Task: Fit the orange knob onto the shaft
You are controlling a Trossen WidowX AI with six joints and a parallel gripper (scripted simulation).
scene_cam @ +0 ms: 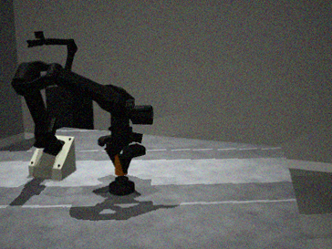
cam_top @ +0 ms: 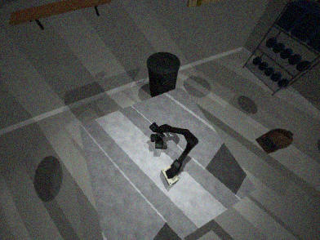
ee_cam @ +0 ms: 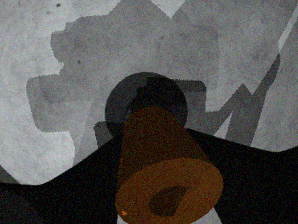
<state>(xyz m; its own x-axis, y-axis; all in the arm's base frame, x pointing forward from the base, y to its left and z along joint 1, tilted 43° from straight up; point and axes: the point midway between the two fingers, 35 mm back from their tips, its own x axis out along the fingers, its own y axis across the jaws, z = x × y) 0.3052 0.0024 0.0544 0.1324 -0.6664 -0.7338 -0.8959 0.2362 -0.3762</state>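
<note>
Now: the round pedestal 4 cm below my gripper tip. From my gripper tip the other things lie so: orange knob 2 cm above.
</note>
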